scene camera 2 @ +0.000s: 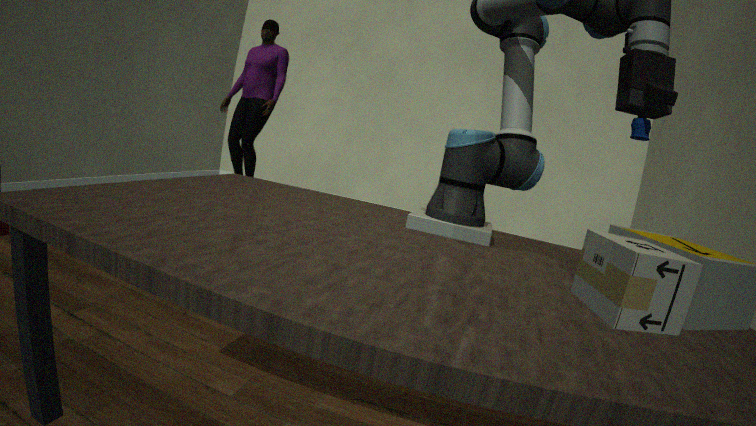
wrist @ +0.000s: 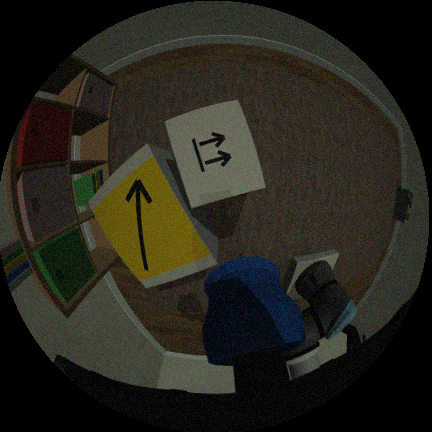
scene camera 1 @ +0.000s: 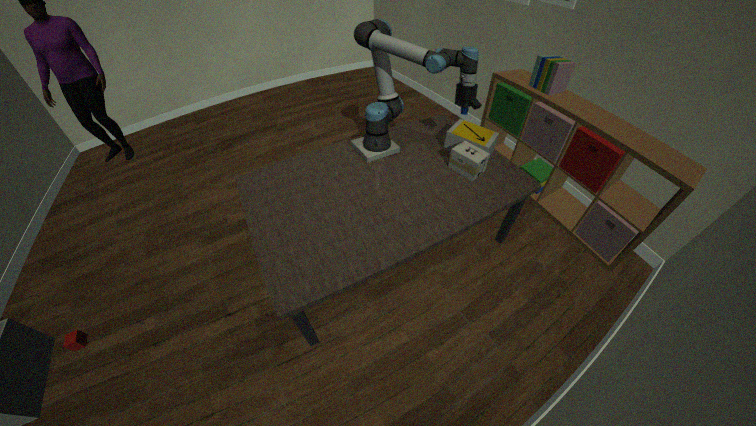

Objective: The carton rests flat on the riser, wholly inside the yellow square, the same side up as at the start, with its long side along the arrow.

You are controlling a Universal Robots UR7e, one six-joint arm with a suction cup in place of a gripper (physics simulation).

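The white carton (scene camera 1: 469, 158) (scene camera 2: 634, 288) (wrist: 220, 185) sits flat on the table beside the riser (scene camera 1: 453, 139) (scene camera 2: 724, 301) (wrist: 180, 272). Its top shows a bar and two arrows; brown tape and a barcode show on its sides in scene camera 2. I cannot tell if carton and riser touch. The yellow square (scene camera 1: 465, 134) (scene camera 2: 666, 239) (wrist: 170, 225) on the riser bears a black arrow (scene camera 1: 473, 132) (wrist: 139, 225) and no carton. My gripper (scene camera 1: 464, 110) (scene camera 2: 640, 129) (wrist: 245, 280), a blue suction cup, hangs open with nothing on it, above the riser's height.
The arm's base plate (scene camera 1: 384, 153) (scene camera 2: 449, 229) stands on the table (scene camera 1: 359, 222) (scene camera 2: 264, 264). A shelf unit (scene camera 1: 653, 148) with coloured bins stands behind the riser. A person (scene camera 1: 60, 50) (scene camera 2: 267, 71) stands beyond the table. A red cube (scene camera 1: 75, 339) lies on the floor.
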